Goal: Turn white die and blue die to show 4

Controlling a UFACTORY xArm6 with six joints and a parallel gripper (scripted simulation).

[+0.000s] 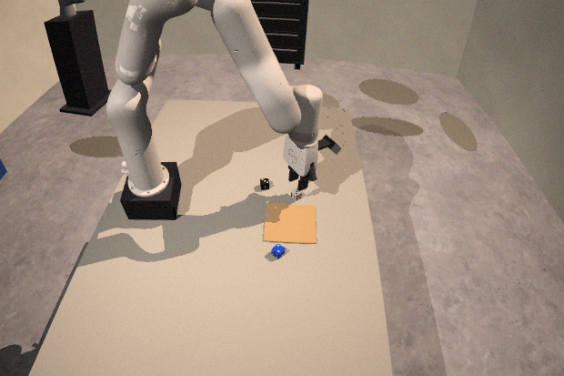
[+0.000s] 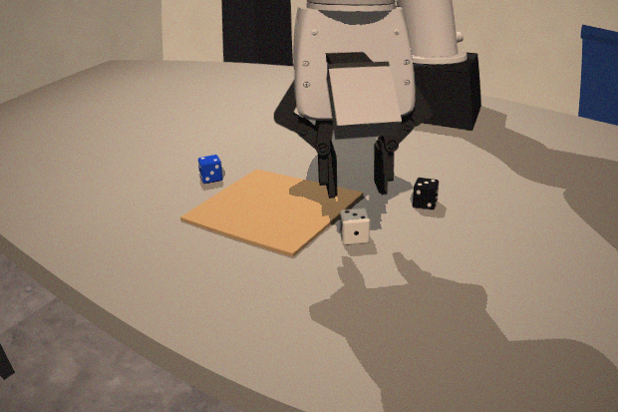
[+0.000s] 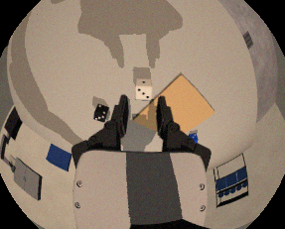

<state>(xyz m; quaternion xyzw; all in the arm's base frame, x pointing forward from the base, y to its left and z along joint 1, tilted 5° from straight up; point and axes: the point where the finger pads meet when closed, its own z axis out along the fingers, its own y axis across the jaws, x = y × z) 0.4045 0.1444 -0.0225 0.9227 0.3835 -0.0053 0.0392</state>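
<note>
The white die is 60 mm below my hand. Also, from my hand: blue die 10 mm behind, 220 mm to the right, 60 mm below; then orange mat 110 mm to the right, 70 mm below; then black die 100 mm behind, 20 mm to the left, 60 mm below.
</note>
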